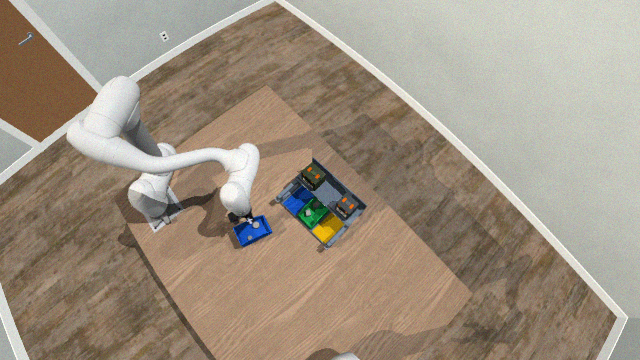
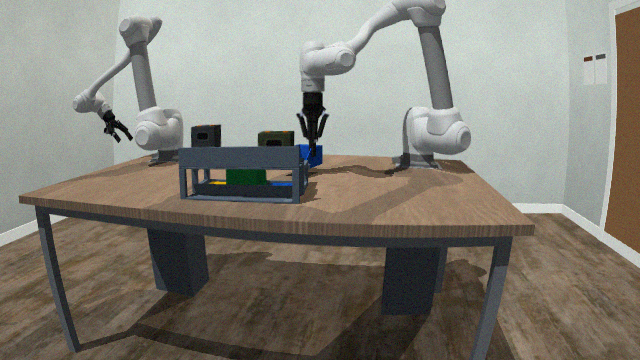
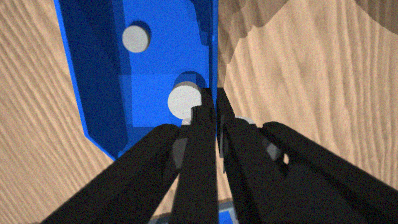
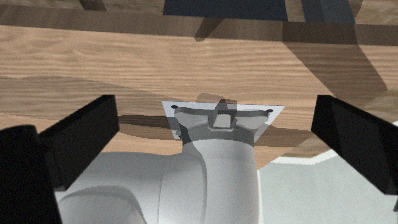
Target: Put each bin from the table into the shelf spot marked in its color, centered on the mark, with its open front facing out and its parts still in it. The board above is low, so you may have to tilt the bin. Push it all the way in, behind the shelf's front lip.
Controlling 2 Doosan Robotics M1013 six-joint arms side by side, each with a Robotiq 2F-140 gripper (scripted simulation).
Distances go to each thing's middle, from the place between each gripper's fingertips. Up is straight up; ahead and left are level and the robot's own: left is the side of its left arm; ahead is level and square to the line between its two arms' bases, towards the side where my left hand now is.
Scene:
The blue bin [image 3: 121, 96] lies 30 mm behind my left hand [image 2: 312, 156], 40 mm to the right of it and 40 mm below it. Also, from my left hand: round part [image 3: 185, 95] (30 mm to the right, 60 mm below).
Right now the blue bin is 31 cm ahead of my right hand, 112 cm to the left of it and 5 cm below it. The rest, counted from my right hand: round part 35 cm ahead, 113 cm to the left, 8 cm below.

